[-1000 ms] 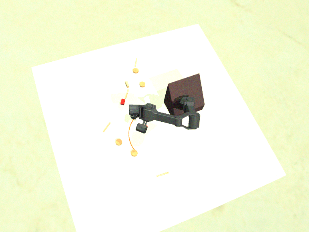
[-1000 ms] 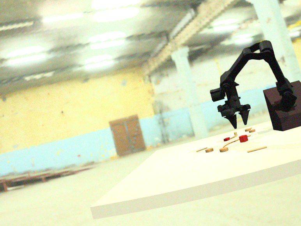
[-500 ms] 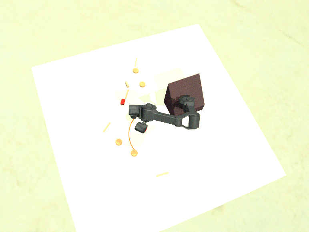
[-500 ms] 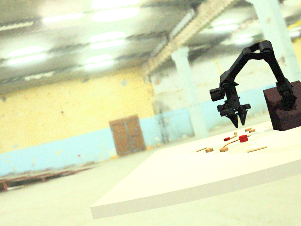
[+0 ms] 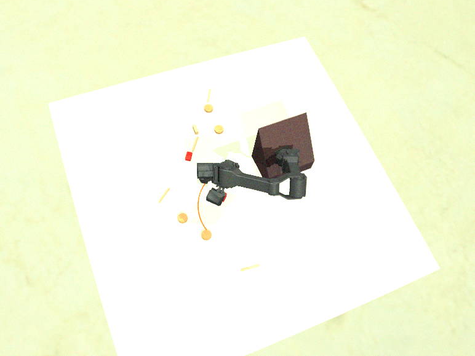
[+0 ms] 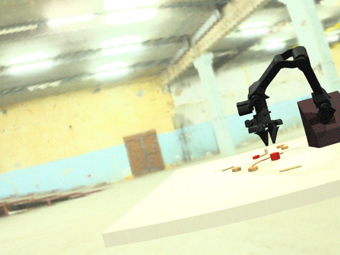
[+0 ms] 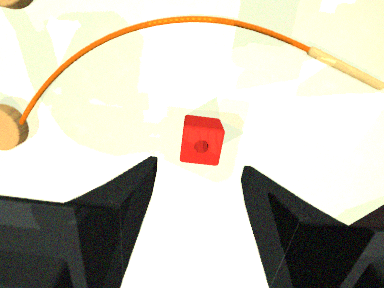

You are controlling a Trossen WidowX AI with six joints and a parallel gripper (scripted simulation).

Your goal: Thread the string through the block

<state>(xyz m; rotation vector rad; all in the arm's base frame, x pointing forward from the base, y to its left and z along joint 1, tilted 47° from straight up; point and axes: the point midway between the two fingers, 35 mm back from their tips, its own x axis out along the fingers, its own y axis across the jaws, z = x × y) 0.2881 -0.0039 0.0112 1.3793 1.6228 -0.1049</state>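
My gripper tip is 1 cm past the red block and 5 cm above it. The rest, counted from my gripper tip: thin wooden stick 4 cm behind, 11 cm to the right, 7 cm below; small pale block 6 cm behind, 33 cm to the right, 6 cm below; round wooden button 13 cm ahead, 12 cm to the left, 6 cm below.
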